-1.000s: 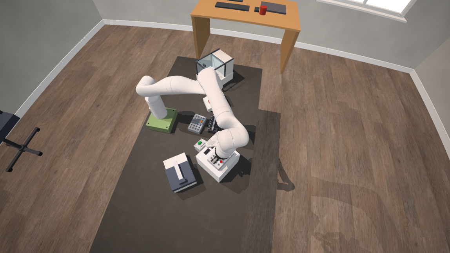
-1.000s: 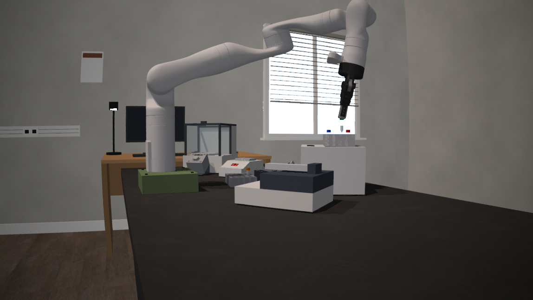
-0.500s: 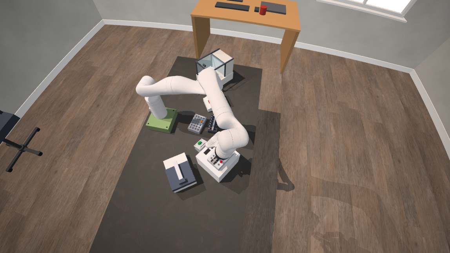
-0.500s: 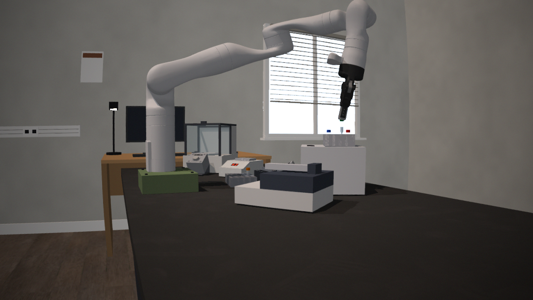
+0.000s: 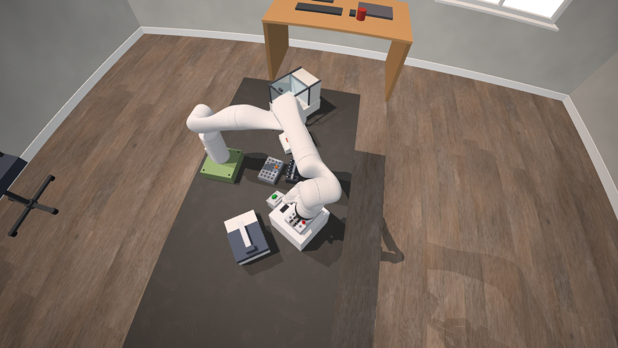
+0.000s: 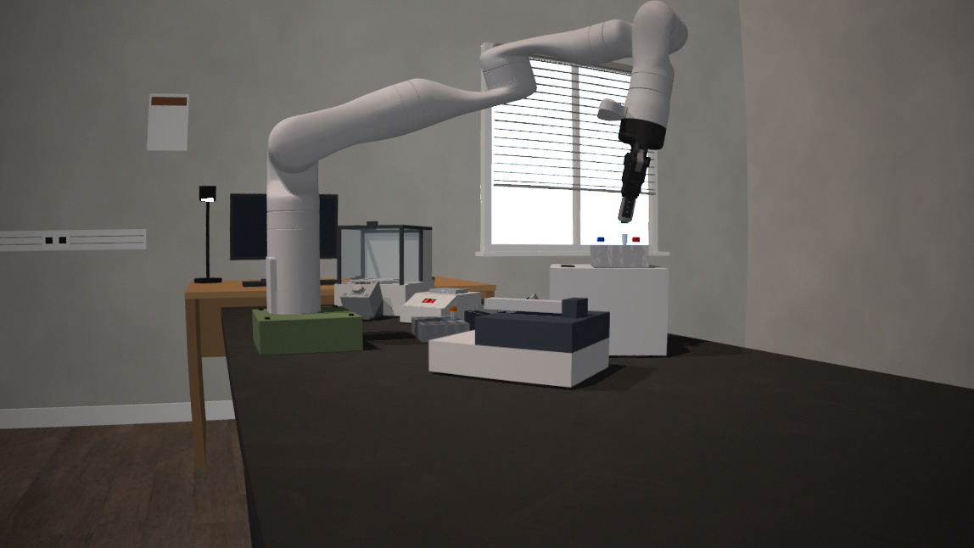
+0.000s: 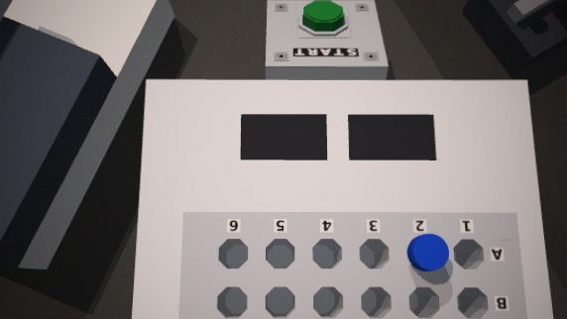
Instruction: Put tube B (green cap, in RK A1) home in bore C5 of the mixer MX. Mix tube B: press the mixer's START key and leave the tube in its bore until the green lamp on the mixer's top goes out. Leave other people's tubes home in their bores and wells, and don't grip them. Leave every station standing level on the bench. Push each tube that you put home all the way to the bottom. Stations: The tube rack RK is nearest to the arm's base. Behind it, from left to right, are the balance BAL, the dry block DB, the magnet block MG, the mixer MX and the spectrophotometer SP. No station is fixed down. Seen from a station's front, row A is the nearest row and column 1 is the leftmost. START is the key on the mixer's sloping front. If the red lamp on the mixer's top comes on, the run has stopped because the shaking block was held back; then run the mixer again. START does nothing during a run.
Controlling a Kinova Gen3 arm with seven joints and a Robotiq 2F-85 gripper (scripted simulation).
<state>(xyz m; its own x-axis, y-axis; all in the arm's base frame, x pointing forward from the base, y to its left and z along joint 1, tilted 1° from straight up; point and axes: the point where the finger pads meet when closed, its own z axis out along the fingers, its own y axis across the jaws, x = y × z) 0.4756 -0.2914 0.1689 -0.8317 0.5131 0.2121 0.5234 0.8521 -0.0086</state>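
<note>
Now: hand 1 cm short of the red-capped tube, 1 cm to the left of it and 7 cm above it. From my hand the other things lie so: blue-capped tube 7 cm to the left, 7 cm below; then green start key 15 cm behind, 12 cm to the left, 16 cm below; then spectrophotometer SP 23 cm behind, 7 cm to the right, 16 cm below.
</note>
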